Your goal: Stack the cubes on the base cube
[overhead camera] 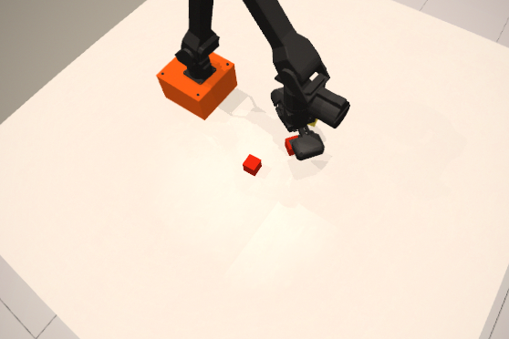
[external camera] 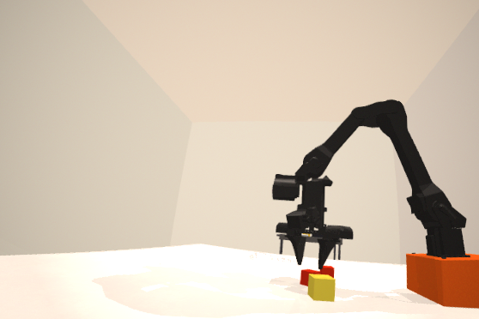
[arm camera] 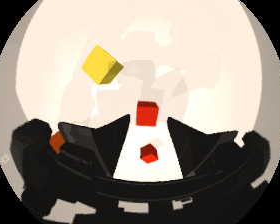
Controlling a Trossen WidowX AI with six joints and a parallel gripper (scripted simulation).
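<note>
The yellow cube is 2 cm behind my gripper tip, 10 cm to the left of it and 2 cm below it.
</note>
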